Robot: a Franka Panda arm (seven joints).
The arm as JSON. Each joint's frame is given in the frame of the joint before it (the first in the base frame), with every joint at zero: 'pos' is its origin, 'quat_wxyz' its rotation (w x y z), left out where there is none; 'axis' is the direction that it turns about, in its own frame. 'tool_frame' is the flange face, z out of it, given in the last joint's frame.
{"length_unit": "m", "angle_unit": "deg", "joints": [
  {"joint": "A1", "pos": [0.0, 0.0, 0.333], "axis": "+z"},
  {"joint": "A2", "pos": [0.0, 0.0, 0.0], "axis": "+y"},
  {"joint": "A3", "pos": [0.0, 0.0, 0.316], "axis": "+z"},
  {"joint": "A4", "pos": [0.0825, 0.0, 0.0], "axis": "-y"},
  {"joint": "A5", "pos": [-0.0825, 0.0, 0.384], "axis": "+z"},
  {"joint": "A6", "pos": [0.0, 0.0, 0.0], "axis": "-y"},
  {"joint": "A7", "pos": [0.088, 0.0, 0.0], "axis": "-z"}
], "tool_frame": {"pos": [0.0, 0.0, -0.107], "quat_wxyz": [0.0, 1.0, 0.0, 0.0]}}
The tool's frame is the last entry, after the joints.
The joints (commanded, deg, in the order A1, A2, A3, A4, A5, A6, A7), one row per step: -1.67 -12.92 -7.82 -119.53 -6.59 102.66 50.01; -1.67 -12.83 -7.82 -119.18 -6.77 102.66 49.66; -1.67 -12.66 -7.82 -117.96 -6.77 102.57 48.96; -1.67 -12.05 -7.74 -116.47 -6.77 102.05 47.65; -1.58 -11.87 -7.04 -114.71 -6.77 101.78 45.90; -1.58 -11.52 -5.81 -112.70 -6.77 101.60 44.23; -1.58 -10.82 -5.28 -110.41 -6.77 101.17 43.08; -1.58 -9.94 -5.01 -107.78 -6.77 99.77 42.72; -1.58 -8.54 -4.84 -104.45 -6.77 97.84 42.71; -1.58 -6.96 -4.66 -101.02 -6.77 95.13 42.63; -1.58 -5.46 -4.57 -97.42 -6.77 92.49 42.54
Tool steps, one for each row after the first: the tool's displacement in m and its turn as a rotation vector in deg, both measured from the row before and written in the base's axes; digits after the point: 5 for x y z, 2 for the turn. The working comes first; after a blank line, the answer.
Tool pose at each row, in the base's axes (x y z in m, rotation vector in deg; the steps are taken from these numbers as rounded here): 0.47346 -0.09300 0.51511 152.69 -83.89 -3.30; 0.47456 -0.09350 0.51726 152.90 -83.36 -2.86; 0.47779 -0.09428 0.52580 153.63 -82.69 -1.52; 0.48227 -0.09446 0.53229 154.56 -80.97 -1.03; 0.48724 -0.08832 0.54522 156.44 -77.84 0.90; 0.49367 -0.07797 0.55908 158.40 -74.14 3.20; 0.50007 -0.07393 0.57170 159.50 -72.08 4.94; 0.50525 -0.07225 0.58397 159.71 -71.46 5.52; 0.51209 -0.07161 0.59652 159.52 -71.48 5.62; 0.51801 -0.07074 0.60679 159.14 -71.35 4.46; 0.52321 -0.07059 0.61901 158.80 -71.38 3.75

0.00110 -0.00050 0.00215 -0.19 -0.20 0.39; 0.00323 -0.00078 0.00854 -0.13 -0.90 0.65; 0.00448 -0.00018 0.00649 -0.10 -0.24 1.30; 0.00497 0.00614 0.01293 -0.30 -1.14 2.44; 0.00643 0.01035 0.01386 -0.46 -1.31 2.81; 0.00640 0.00404 0.01262 -0.32 -1.03 1.58; 0.00518 0.00168 0.01227 -0.20 -0.31 0.44; 0.00684 0.00064 0.01255 -0.18 0.00 -0.06; 0.00592 0.00087 0.01027 -0.09 0.86 -0.07; 0.00520 0.00015 0.01222 -0.10 0.54 -0.14
